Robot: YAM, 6 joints.
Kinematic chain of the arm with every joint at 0, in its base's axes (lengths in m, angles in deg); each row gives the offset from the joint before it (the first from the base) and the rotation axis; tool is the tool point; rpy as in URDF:
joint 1: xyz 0 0 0.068 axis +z
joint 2: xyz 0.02 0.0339 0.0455 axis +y
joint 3: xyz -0.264 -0.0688 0 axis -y
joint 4: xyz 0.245 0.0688 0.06 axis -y
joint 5: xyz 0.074 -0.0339 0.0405 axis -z
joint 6: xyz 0.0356 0 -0.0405 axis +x
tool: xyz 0 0 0 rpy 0 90 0
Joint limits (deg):
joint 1: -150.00..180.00
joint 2: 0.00..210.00
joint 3: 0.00..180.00
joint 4: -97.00..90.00
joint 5: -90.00..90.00
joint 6: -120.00..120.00
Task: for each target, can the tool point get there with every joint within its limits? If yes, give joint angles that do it. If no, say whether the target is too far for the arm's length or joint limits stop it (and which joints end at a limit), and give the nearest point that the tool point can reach.
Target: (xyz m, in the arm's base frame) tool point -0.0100 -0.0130 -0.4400
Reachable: no: joint limits stop it (at a limit: joint 2) | nearest point -0.0451 -0.0587 -0.3354 | short by 0.119 m
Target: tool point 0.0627 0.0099 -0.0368
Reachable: yes | joints -4.55 140.66 13.52 1.23 -24.67 -54.42
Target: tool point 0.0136 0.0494 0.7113
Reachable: yes | joints 43.37 88.82 149.87 51.13 -48.30 21.26
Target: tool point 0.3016 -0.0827 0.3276
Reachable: yes | joints -20.99 88.09 80.62 -50.03 -59.96 78.82
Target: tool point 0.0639 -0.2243 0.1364
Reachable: yes | joints -79.20 103.32 54.10 -72.40 -35.63 87.47
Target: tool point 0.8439 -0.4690 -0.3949
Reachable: no: too far | nearest point 0.4993 -0.2775 -0.1829 | short by 0.448 m
